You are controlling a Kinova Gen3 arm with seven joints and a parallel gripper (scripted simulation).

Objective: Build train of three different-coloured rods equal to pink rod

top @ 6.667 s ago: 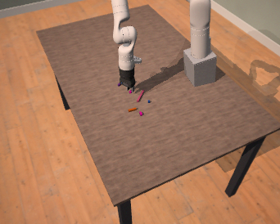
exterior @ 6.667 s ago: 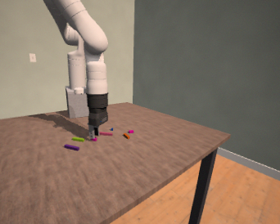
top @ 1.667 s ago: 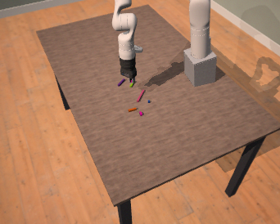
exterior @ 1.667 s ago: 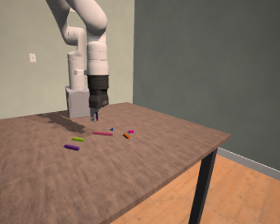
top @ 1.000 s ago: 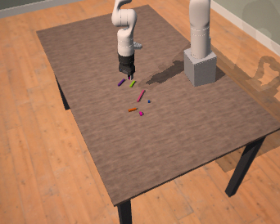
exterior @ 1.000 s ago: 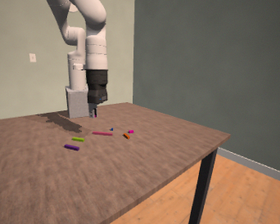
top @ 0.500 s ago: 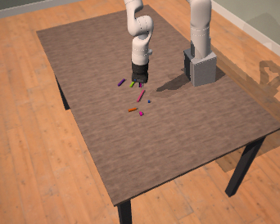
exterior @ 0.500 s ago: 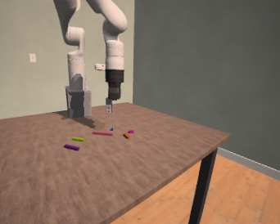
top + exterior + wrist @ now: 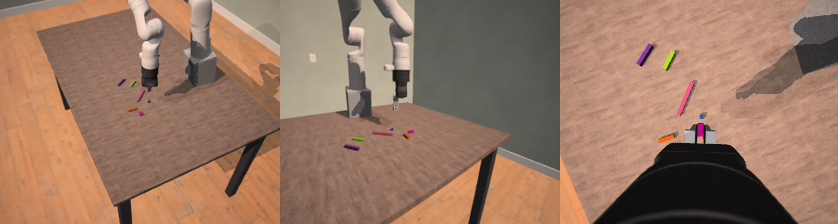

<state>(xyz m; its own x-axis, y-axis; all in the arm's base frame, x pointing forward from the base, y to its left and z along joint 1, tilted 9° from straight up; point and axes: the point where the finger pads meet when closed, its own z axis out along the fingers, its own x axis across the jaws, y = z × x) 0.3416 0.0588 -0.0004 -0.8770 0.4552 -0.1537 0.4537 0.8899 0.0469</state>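
The blue rod is 1 cm behind my hand, 2 cm to the right of it and 11 cm below it. From my hand the other things lie so: orange rod 9 cm ahead, 1 cm to the right, 11 cm below; pink rod 1 cm ahead, 8 cm to the right, 11 cm below; lime rod 18 cm to the right, 11 cm below.
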